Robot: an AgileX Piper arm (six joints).
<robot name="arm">
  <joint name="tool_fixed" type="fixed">
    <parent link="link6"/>
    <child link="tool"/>
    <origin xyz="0 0 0" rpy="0 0 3.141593"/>
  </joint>
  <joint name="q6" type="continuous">
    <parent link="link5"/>
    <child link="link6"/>
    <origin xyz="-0.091 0 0" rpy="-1.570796 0 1.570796"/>
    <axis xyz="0 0 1"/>
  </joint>
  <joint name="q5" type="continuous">
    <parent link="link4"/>
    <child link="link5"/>
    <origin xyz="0 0 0" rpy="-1.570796 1.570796 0"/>
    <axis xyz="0 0 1"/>
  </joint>
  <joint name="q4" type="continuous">
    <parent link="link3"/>
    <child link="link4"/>
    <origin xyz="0.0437 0.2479 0" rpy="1.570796 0 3.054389"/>
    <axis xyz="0 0 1"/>
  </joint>
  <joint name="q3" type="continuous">
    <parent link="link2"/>
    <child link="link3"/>
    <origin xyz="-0.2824 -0.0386 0" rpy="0 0 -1.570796"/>
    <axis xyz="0 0 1"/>
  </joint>
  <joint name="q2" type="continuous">
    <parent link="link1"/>
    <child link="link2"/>
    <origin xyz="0 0 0" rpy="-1.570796 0 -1.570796"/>
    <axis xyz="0 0 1"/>
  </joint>
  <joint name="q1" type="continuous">
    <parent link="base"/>
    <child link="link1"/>
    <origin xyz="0 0 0.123" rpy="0 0 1.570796"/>
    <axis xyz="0 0 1"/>
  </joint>
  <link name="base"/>
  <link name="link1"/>
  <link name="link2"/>
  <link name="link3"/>
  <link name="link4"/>
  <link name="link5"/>
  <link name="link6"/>
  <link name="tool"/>
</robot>
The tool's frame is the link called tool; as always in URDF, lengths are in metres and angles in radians. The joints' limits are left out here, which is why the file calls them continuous.
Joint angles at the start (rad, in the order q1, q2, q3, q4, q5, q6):
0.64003 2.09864 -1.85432 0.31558 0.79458 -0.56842
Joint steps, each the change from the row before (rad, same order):
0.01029 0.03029 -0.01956 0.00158 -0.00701 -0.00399
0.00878 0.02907 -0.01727 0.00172 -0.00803 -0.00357
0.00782 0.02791 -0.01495 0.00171 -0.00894 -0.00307
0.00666 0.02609 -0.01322 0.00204 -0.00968 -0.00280
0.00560 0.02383 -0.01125 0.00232 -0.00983 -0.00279
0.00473 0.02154 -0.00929 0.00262 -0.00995 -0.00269
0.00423 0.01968 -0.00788 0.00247 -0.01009 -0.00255
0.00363 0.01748 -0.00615 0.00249 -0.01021 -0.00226
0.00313 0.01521 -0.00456 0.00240 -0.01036 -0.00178
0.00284 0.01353 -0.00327 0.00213 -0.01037 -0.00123
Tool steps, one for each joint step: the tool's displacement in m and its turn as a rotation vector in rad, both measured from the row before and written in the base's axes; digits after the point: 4 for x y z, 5 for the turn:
0.0019 0.0076 -0.0083 -0.00281 0.00187 0.01100
0.0019 0.0068 -0.0085 -0.00271 0.00219 0.00880
0.0017 0.0062 -0.0088 -0.00282 0.00261 0.00715
0.0016 0.0055 -0.0085 -0.00208 0.00227 0.00546
0.0015 0.0047 -0.0081 -0.00165 0.00207 0.00426
0.0013 0.0041 -0.0076 -0.00117 0.00193 0.00316
0.0011 0.0036 -0.0072 -0.00094 0.00143 0.00250
0.0010 0.0031 -0.0066 -0.00052 0.00111 0.00159
0.0008 0.0026 -0.0060 0.00003 0.00065 0.00065
0.0006 0.0023 -0.0055 0.00021 0.00044 -0.00005

